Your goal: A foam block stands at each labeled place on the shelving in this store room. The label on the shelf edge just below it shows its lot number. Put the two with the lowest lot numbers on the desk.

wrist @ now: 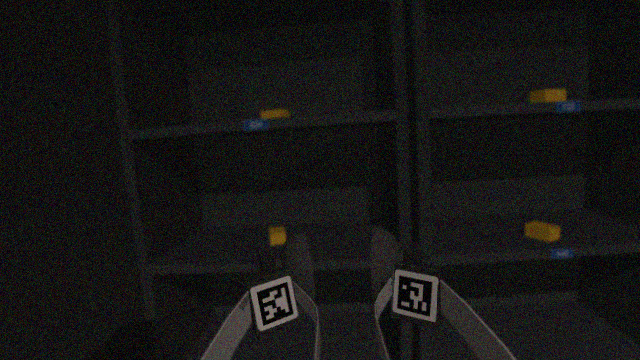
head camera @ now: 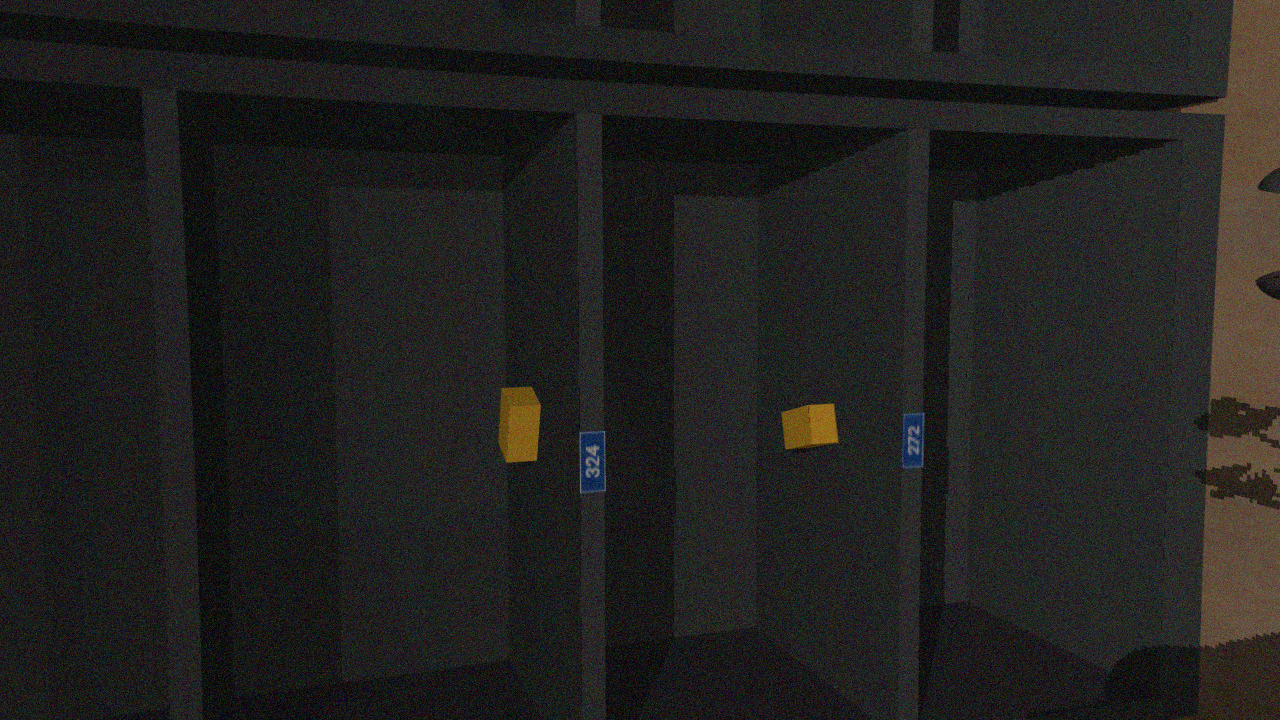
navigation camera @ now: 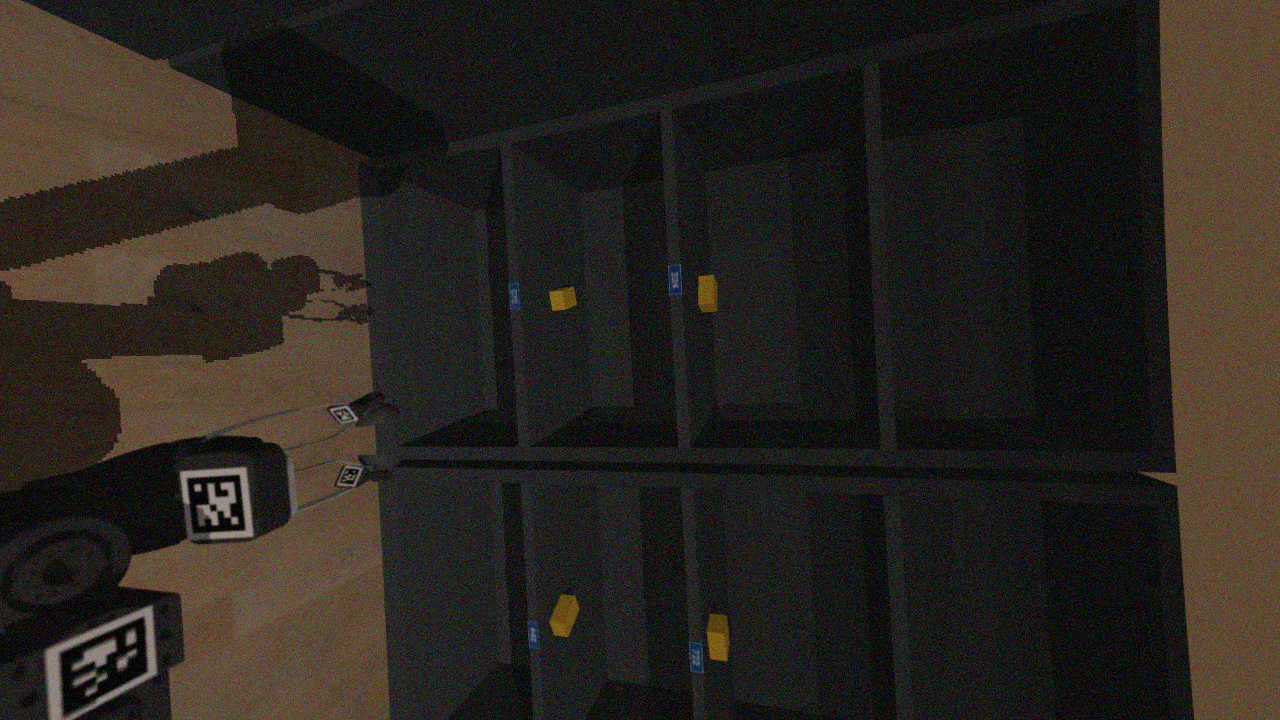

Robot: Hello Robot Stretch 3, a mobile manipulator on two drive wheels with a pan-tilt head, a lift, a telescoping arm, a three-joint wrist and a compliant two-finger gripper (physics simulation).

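Frame: origin at the robot's base, x ahead, y left, z up, level; centimetres.
Where they show: gripper, between the fingertips: (head camera: 1269, 235) (navigation camera: 394, 432).
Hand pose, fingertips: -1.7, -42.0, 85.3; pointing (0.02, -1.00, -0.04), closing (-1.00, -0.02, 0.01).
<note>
Each offset is from my fingertips to the centre of the thing, as dx, dy, dz. "spot": to the spot under its first point. Level surfaces: height alone.
The foam block @[+24.1, -100.6, -29.6] (head camera: 810, 426) (navigation camera: 563, 298) (wrist: 277, 236) over label 272 @[spot: +23.2, -78.5, -33.6] (head camera: 913, 439) (navigation camera: 513, 296) stands on the lower shelf of one shelving bay. The foam block @[+21.6, -103.2, +16.1] (head camera: 520, 424) (navigation camera: 707, 293) (wrist: 275, 114) over label 324 @[spot: +23.4, -78.4, +12.2] (head camera: 592, 462) (navigation camera: 674, 279) (wrist: 255, 125) stands a shelf higher. In the adjoining bay are a lower block @[-71.0, -88.0, -29.6] (navigation camera: 563, 615) (wrist: 542, 231) and an upper block @[-71.5, -87.5, +16.1] (navigation camera: 717, 636) (wrist: 548, 95); I cannot read their labels surely. My gripper (navigation camera: 383, 437) (wrist: 339, 254) is open and empty, in front of the shelving, low down near the seam between bays. The desk does not show.
The dark shelving (head camera: 592, 268) (navigation camera: 881, 268) has upright side panels and several shelves. The two bays stand side by side with a narrow seam. Wooden floor @[dz -85.2] (navigation camera: 295, 573) with shadows lies before it. In the wrist view, a finger covers part of the lower left shelf edge.
</note>
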